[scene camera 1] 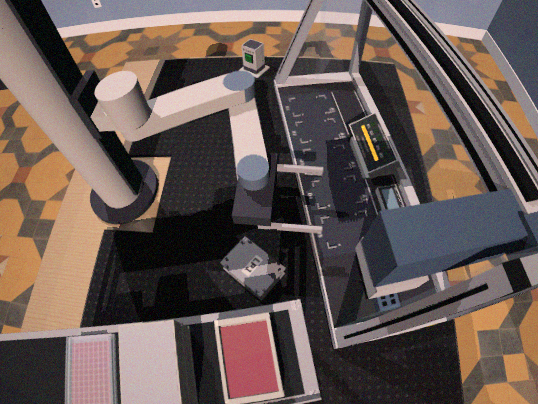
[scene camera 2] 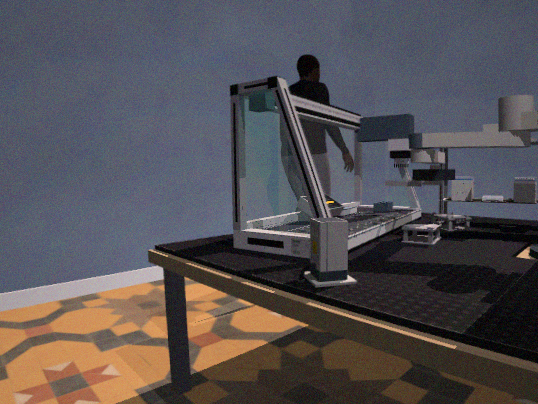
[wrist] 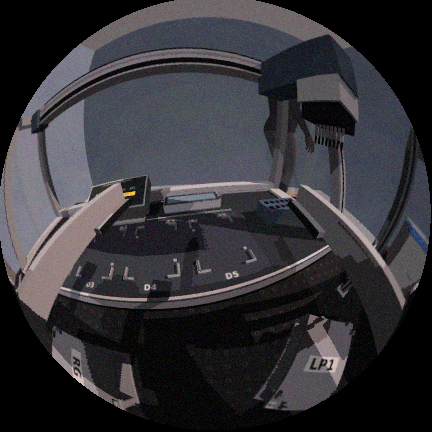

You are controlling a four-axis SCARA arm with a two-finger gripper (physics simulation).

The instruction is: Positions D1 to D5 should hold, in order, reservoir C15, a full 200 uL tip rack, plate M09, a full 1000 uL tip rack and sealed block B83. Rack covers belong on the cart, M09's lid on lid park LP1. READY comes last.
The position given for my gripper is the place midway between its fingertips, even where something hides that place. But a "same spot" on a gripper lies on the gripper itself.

my gripper: scene camera 1 322, 198; scene camera 2; wrist
one-well reservoir: scene camera 1 248, 359; not seen in scene camera 2 (hidden by my arm); not seen in the wrist view (out of frame)
same spot on my gripper: (wrist: 373, 281) = (scene camera 2: 427, 181)
